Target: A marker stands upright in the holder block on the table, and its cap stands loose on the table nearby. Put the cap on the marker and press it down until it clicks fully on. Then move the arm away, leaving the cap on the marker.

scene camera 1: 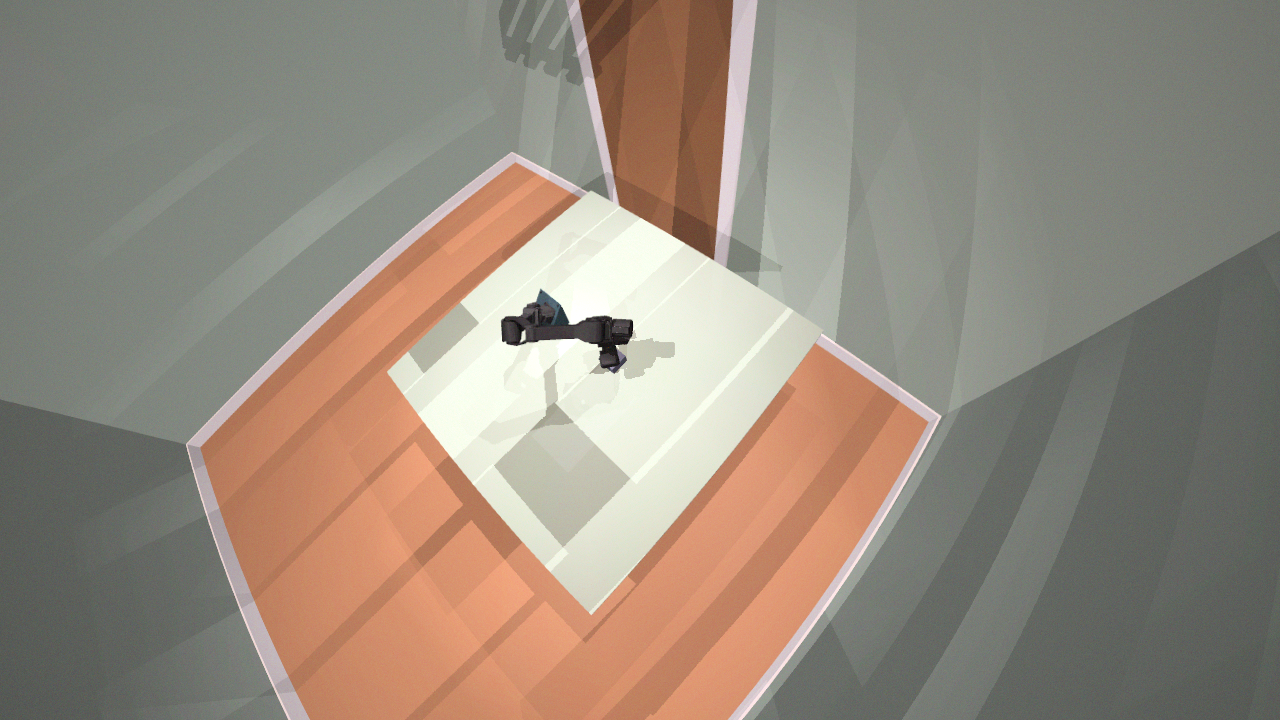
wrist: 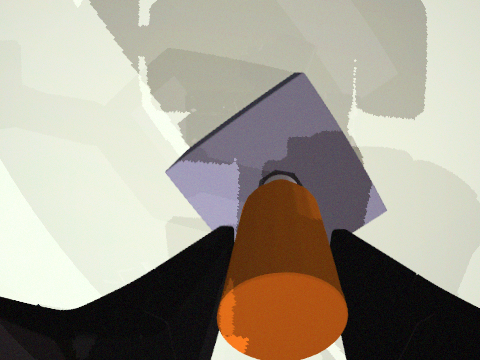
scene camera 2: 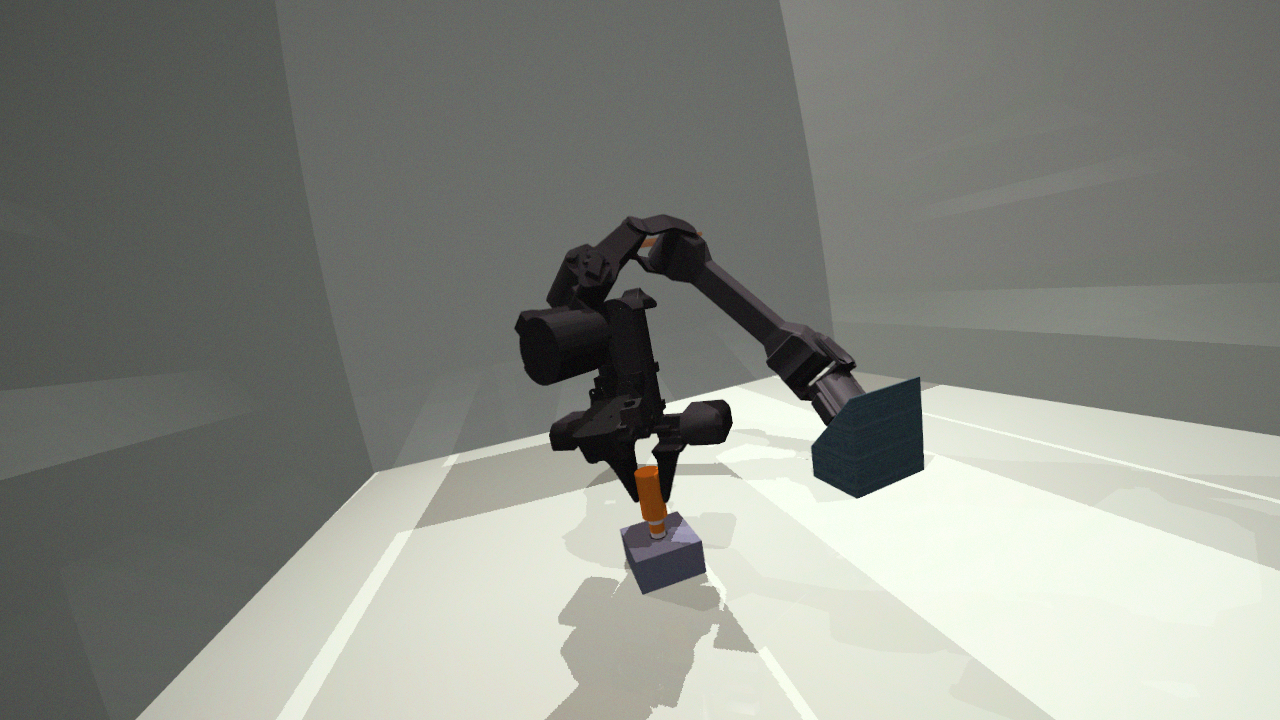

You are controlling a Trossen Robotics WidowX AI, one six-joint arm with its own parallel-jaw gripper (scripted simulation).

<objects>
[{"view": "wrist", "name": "my gripper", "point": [282,241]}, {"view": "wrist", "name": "orange cap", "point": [282,288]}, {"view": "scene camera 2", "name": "my gripper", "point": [652,501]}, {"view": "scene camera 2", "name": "orange cap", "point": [653,508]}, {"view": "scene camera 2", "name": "holder block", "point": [661,571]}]
</objects>
